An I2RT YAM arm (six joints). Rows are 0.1 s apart.
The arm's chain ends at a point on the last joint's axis. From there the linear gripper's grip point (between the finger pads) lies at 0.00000 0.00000 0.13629 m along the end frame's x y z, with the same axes.
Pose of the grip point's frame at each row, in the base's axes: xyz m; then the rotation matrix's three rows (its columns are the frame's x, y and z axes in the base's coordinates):
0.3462 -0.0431 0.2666; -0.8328 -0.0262 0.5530; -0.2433 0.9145 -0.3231; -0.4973 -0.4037 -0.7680
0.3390 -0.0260 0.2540; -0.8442 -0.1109 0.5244; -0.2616 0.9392 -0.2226; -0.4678 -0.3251 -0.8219
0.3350 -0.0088 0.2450; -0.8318 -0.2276 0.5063; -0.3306 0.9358 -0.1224; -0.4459 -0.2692 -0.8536
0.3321 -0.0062 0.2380; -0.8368 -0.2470 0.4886; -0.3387 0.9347 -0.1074; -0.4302 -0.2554 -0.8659
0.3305 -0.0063 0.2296; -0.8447 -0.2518 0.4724; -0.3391 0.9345 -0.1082; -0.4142 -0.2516 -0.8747
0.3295 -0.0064 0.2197; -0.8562 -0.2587 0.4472; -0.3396 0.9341 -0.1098; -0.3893 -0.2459 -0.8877
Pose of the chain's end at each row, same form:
0.2708 0.0009 0.3713; -0.8328 -0.0262 0.5530; -0.2433 0.9145 -0.3231; -0.4973 -0.4037 -0.7680
0.2675 0.0043 0.3660; -0.8442 -0.1109 0.5244; -0.2616 0.9392 -0.2226; -0.4678 -0.3251 -0.8219
0.2660 0.0079 0.3613; -0.8318 -0.2276 0.5063; -0.3306 0.9358 -0.1224; -0.4459 -0.2692 -0.8536
0.2655 0.0084 0.3560; -0.8368 -0.2470 0.4886; -0.3387 0.9347 -0.1074; -0.4302 -0.2554 -0.8659
0.2661 0.0084 0.3488; -0.8447 -0.2518 0.4724; -0.3391 0.9345 -0.1082; -0.4142 -0.2516 -0.8747
0.2686 0.0086 0.3407; -0.8562 -0.2587 0.4472; -0.3396 0.9341 -0.1098; -0.3893 -0.2459 -0.8877

